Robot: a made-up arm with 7 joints.
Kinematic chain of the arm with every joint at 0, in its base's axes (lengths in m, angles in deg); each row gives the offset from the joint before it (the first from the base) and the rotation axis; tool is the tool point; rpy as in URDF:
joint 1: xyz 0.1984 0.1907 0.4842 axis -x
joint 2: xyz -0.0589 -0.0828 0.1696 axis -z
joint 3: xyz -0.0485 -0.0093 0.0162 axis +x
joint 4: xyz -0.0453 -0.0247 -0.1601 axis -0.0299 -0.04 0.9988
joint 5: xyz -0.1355 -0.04 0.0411 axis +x
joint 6: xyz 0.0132 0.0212 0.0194 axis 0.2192 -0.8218 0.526
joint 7: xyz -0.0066 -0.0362 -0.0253 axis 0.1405 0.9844 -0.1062
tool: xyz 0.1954 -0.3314 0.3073 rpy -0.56 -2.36 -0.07
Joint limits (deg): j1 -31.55..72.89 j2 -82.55..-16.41 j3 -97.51..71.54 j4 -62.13..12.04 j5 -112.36..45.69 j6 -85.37..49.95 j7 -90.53..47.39
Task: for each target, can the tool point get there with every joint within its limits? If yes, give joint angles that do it. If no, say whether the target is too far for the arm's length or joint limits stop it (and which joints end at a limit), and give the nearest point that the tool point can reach.
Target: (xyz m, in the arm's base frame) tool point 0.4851 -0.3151 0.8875
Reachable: yes | joints -4.86 -69.94 -15.71 3.40 21.19 3.52 -41.36
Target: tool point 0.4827 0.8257 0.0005
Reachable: no: joint limits stop it (at a limit: joint 1, joint 2, joint 4, joint 5, joint 7) | nearest point 0.2707 0.6317 0.2649 | short by 0.391 m
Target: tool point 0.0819 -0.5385 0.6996
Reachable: yes | joints -21.04 -74.68 2.03 -24.53 -22.74 7.09 -74.49
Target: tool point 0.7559 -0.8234 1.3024
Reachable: no: too far | nearest point 0.4778 -0.4534 1.0039 | short by 0.551 m
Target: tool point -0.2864 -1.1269 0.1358
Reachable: no: too far | nearest point -0.1000 -0.6231 0.3374 | short by 0.574 m
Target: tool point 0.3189 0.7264 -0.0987
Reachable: no: joint limits stop it (at a limit: joint 1, joint 2, joint 4, joint 5, joint 7) | nearest point 0.2045 0.5752 0.1916 | short by 0.347 m
